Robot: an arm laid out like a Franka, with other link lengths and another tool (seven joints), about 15 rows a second.
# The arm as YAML. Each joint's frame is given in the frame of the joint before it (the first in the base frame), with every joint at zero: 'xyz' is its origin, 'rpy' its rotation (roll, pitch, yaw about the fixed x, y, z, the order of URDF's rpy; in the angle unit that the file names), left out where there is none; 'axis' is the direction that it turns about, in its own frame. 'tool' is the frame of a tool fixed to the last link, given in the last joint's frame.
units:
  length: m
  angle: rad
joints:
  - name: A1
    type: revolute
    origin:
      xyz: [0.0, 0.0, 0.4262]
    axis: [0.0, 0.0, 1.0]
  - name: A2
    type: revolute
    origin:
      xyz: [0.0, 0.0, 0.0]
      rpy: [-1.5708, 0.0, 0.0]
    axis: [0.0, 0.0, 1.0]
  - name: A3
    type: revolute
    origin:
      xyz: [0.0, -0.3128, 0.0]
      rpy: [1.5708, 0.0, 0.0]
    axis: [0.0, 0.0, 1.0]
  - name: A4
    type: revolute
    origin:
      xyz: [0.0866, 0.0, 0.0]
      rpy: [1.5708, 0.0, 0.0]
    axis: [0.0, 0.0, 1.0]
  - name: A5
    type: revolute
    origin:
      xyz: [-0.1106, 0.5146, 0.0]
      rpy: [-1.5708, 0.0, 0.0]
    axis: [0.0, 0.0, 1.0]
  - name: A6
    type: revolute
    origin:
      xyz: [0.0, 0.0, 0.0]
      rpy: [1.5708, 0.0, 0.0]
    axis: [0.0, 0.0, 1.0]
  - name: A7
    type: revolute
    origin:
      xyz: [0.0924, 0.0, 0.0]
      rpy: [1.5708, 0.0, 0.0]
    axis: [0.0, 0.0, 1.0]
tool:
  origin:
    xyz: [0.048, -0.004, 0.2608]
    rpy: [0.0, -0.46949, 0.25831]
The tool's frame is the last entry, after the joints.
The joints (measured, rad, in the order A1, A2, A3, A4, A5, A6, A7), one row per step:
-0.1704 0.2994 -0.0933 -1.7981 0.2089 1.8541 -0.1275
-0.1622 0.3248 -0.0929 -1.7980 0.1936 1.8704 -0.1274
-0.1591 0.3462 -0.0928 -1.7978 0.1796 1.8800 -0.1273
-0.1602 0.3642 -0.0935 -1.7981 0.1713 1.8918 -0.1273
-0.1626 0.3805 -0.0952 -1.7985 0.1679 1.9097 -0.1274
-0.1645 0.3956 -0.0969 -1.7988 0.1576 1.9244 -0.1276
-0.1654 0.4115 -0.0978 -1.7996 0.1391 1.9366 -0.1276
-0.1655 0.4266 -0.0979 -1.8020 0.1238 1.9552 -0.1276
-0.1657 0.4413 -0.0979 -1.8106 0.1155 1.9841 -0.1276
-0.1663 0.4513 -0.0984 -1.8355 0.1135 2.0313 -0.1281
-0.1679 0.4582 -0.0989 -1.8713 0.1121 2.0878 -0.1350
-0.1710 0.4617 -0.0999 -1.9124 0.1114 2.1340 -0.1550
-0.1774 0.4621 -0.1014 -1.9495 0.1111 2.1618 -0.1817
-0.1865 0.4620 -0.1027 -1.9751 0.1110 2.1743 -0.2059
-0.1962 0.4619 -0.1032 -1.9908 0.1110 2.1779 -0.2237
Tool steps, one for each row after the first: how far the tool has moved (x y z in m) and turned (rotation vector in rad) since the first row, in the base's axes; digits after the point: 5 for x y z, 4 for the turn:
-0.00009 0.00238 -0.01853 -0.0140 0.0134 0.0140
-0.00219 0.00171 -0.03434 -0.0253 0.0285 0.0233
-0.00379 -0.00179 -0.04750 -0.0332 0.0375 0.0248
-0.00364 -0.00672 -0.05888 -0.0397 0.0382 0.0208
-0.00463 -0.01221 -0.06968 -0.0508 0.0421 0.0219
-0.00720 -0.01741 -0.08169 -0.0668 0.0513 0.0299
-0.00827 -0.02122 -0.09342 -0.0817 0.0544 0.0374
-0.00929 -0.02399 -0.10732 -0.0928 0.0518 0.0400
-0.01257 -0.02638 -0.12491 -0.1018 0.0418 0.0368
-0.01899 -0.02872 -0.14488 -0.1099 0.0295 0.0378
-0.03112 -0.03010 -0.16525 -0.1110 0.0264 0.0501
-0.04628 -0.03238 -0.18213 -0.1058 0.0326 0.0664
-0.05962 -0.03617 -0.19365 -0.0983 0.0420 0.0787
-0.06971 -0.04028 -0.20082 -0.0910 0.0509 0.0856

